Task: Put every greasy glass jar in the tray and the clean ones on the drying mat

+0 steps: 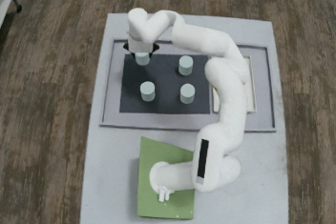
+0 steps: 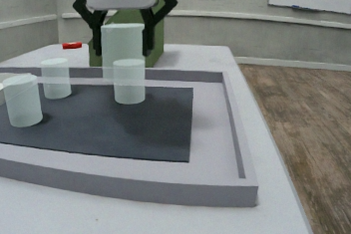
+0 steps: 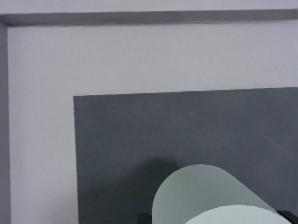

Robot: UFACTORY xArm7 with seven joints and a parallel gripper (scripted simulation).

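The cream tray lies 1 cm behind my hand, 43 cm to the right of it and 13 cm below it. Also, from my hand: dark drying mat 6 cm behind, 11 cm to the right, 14 cm below; small red object 74 cm behind, 59 cm to the right, 12 cm below.
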